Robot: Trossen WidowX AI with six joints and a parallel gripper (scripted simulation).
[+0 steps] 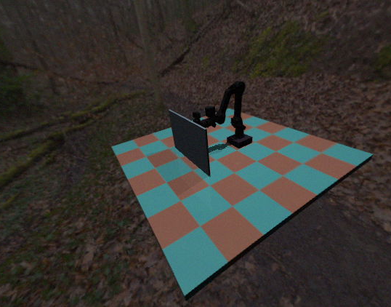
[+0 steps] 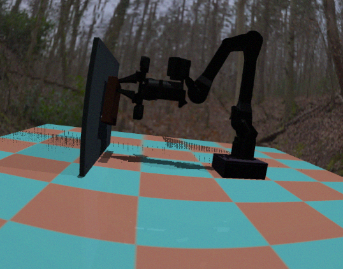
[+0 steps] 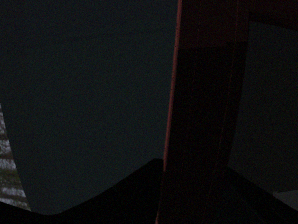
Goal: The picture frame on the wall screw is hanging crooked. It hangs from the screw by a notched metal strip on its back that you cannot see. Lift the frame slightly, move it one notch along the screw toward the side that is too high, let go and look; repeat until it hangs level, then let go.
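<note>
Right now my gripper tip is 5 cm above the dark red picture frame and 1 cm to the right of it. From my gripper tip the other things lie so: grey wall panel (6 cm below, 2 cm to the left, 2 cm ahead).
</note>
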